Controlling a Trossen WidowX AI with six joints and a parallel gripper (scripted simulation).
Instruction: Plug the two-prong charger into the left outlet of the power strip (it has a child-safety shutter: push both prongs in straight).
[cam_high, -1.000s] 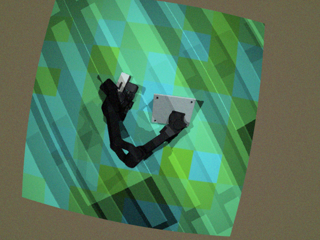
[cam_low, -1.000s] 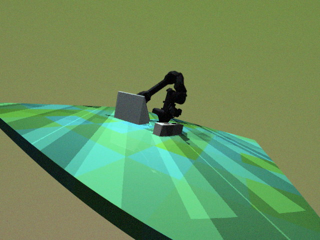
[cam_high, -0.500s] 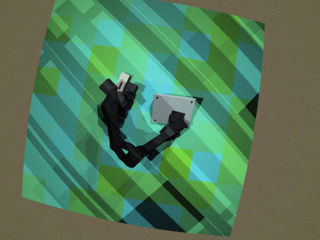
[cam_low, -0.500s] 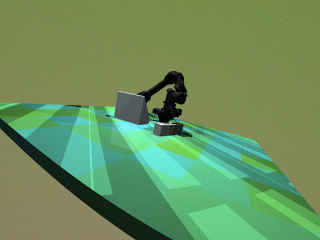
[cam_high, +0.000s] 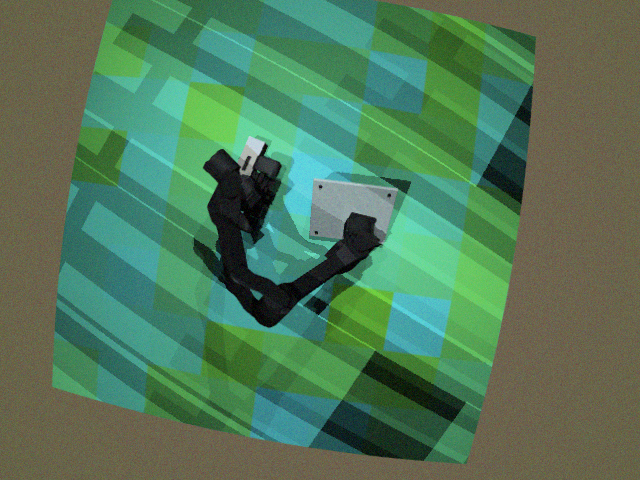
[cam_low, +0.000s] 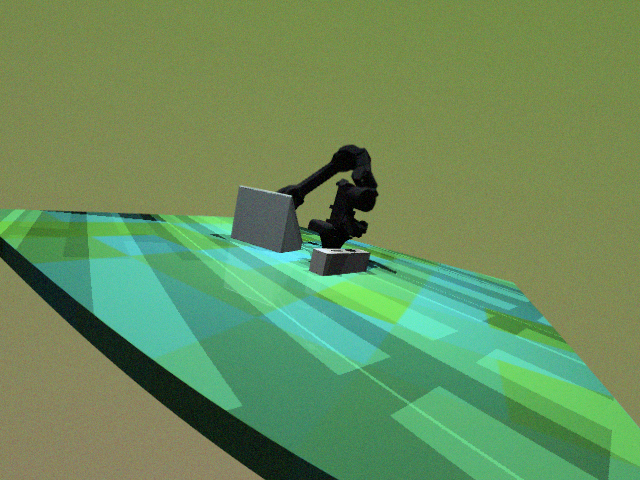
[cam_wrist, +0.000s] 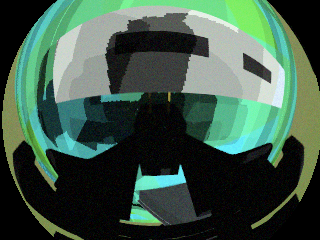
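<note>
Right now the dark charger is 2 cm ahead of my gripper tip and 1 cm above it.
</note>
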